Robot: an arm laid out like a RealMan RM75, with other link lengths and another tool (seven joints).
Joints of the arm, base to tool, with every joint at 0 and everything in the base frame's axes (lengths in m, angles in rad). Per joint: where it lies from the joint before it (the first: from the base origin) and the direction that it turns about. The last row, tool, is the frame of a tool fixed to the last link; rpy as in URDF.
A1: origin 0 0 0.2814 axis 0 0 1
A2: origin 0 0 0 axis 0 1 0
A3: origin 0 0 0.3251 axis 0 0 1
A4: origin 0 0 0 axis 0 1 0
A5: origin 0 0 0.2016 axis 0 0 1
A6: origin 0 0 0 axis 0 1 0
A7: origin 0 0 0.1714 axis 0 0 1
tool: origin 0.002 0.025 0.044 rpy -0.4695 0 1.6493
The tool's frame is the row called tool.
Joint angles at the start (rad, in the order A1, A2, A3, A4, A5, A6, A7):
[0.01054, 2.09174, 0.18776, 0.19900, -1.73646, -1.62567, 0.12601]
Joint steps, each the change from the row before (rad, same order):
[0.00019, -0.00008, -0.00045, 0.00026, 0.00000, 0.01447, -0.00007]
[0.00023, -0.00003, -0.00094, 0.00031, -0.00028, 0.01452, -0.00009]
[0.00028, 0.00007, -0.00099, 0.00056, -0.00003, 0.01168, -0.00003]
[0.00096, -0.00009, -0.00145, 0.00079, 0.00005, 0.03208, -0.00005]
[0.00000, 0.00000, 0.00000, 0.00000, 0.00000, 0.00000, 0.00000]
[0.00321, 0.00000, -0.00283, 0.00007, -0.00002, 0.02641, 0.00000]
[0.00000, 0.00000, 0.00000, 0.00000, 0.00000, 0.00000, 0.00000]
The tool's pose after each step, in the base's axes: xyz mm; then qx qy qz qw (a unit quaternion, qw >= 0). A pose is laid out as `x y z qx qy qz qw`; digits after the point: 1 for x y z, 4 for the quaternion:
404.1 226.9 -17.0 -0.2804 0.4617 0.8276 0.1524
406.3 227.2 -19.3 -0.2787 0.4675 0.8245 0.1550
407.9 227.4 -21.2 -0.2773 0.4721 0.8219 0.1569
412.6 228.1 -26.1 -0.2733 0.4844 0.8149 0.1628
412.6 228.1 -26.1 -0.2733 0.4844 0.8149 0.1628
415.8 229.4 -30.4 -0.2712 0.4945 0.8089 0.1663
415.8 229.4 -30.4 -0.2712 0.4945 0.8089 0.1663

